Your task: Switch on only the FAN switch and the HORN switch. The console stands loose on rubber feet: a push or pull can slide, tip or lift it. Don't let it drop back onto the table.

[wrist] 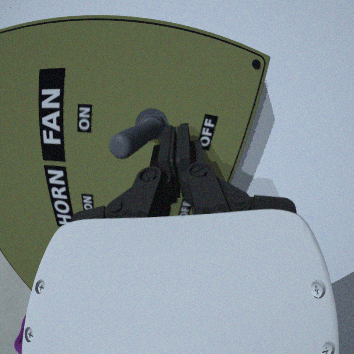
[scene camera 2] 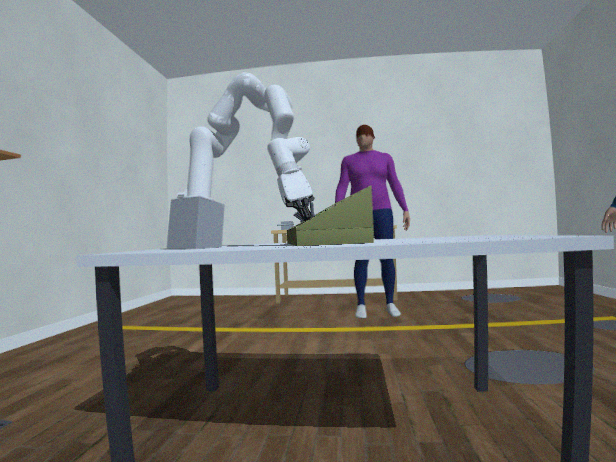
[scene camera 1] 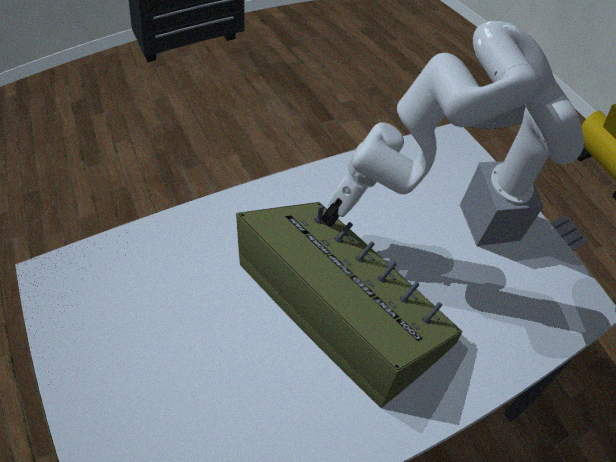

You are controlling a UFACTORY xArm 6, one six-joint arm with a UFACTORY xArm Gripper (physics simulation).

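Seen in the pictures: gripper, fingertip midpoint: (wrist: 178, 142) (scene camera 2: 307, 219) (scene camera 1: 326, 221); arm's base at its link origin: (scene camera 2: 198, 201) (scene camera 1: 512, 184).
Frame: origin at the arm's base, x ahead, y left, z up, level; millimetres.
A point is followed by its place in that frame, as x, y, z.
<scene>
The green sloped console (scene camera 1: 280, 250) {612, -134, -6} (scene camera 2: 345, 225) {552, -278, -125} (wrist: 115, 60) {484, -254, -77} appears to rest flat on the table. The FAN lever (scene camera 1: 320, 213) {452, -215, -61} (wrist: 134, 134) {445, -224, -50} leans toward its ON label in the wrist view. The HORN lever (scene camera 1: 344, 232) {433, -145, -70} leans to the OFF side, in line with the levers beyond it; the gripper hides it in the wrist view. My gripper (scene camera 1: 328, 223) {434, -211, -98} (scene camera 2: 306, 218) {434, -211, -98} (wrist: 178, 142) {434, -211, -98} is shut with nothing between the fingers. Its tips are low over the panel, on the OFF side of the FAN lever and close against it. Whether they touch is unclear.
The PUMP lever (scene camera 1: 365, 251) {426, -75, -70}, FEED lever (scene camera 1: 386, 271) {420, -5, -70}, VENT lever (scene camera 1: 410, 292) {410, 69, -70} and COOL lever (scene camera 1: 432, 313) {403, 140, -70} follow in a row, leaning to OFF. The arm's grey base block (scene camera 1: 500, 215) {80, 40, -37} (scene camera 2: 196, 222) {25, -110, -88} stands on the white table (scene camera 1: 150, 325) {917, -222, -185} (scene camera 2: 450, 244) {783, -540, -189}. A person (scene camera 2: 371, 175) stands beyond.
</scene>
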